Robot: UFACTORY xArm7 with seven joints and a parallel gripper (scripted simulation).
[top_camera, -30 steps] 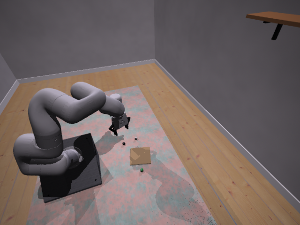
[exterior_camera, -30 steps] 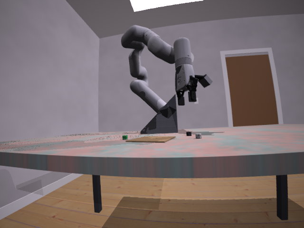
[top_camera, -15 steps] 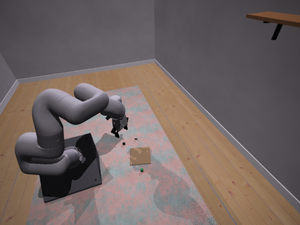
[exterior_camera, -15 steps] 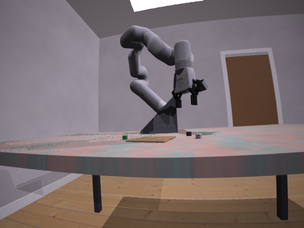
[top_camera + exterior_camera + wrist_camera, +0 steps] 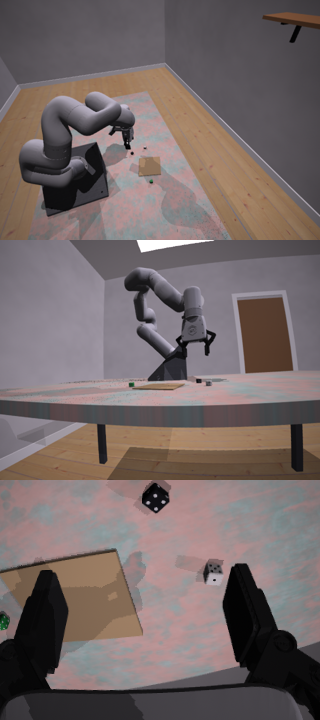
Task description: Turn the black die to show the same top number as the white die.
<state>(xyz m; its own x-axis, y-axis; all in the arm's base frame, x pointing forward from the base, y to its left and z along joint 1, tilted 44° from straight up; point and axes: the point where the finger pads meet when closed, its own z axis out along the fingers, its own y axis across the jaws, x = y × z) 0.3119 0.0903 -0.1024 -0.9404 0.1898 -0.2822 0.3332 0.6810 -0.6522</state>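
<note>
My hand is 110 mm above the black die and 10 mm to the right of it. From my hand the other things lie so: green die: 250 mm to the right, 110 mm below, 90 mm ahead; tan mat: 130 mm to the right, 120 mm below, 100 mm ahead; white die: 110 mm below, 100 mm ahead, 30 mm to the left.
</note>
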